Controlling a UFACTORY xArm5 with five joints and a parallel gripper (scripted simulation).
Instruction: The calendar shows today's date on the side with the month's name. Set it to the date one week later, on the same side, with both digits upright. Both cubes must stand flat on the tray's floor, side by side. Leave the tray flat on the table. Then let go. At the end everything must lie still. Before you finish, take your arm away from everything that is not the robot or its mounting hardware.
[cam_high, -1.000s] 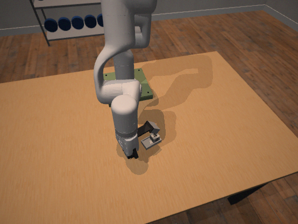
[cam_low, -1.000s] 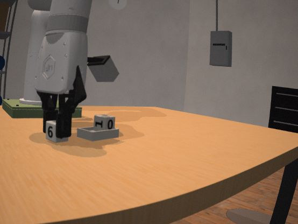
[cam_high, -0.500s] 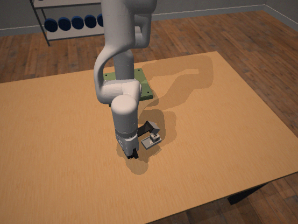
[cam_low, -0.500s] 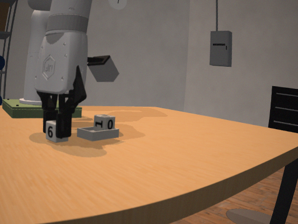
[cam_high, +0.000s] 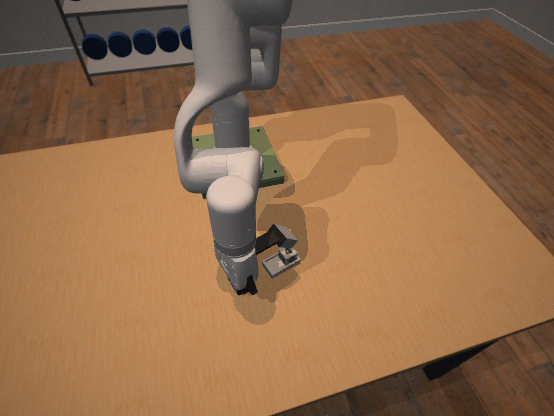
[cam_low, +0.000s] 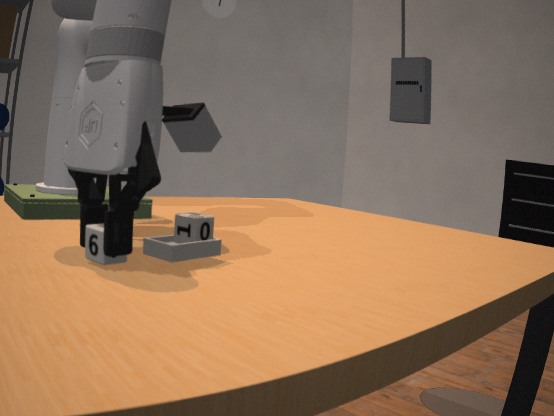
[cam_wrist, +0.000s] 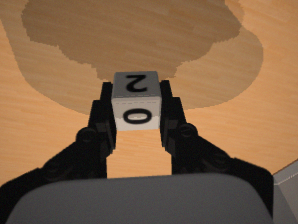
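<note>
My gripper is now 10 mm above the digit cube. Round my hand: tray (30 mm behind, 110 mm to the left, 20 mm below).
</note>
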